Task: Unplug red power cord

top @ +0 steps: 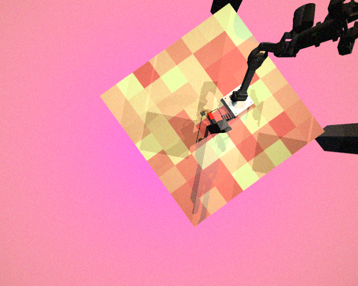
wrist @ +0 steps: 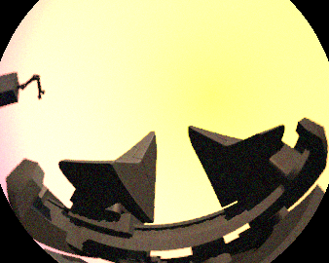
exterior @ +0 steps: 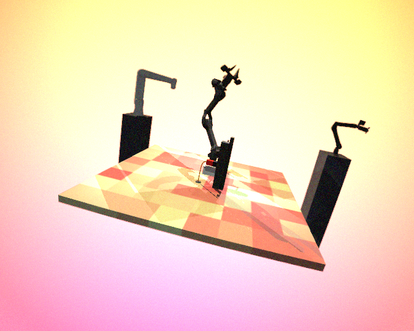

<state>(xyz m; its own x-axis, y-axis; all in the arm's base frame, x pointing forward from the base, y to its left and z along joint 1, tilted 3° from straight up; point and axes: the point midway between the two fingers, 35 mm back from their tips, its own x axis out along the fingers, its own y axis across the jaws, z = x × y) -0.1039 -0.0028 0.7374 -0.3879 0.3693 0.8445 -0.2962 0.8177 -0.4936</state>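
Right now the red plug is 67 cm below my gripper tip, 35 cm ahead of it and 3 cm to the right of it. Round my gripper tip: power strip: 68 cm below, 37 cm ahead, 4 cm to the left.
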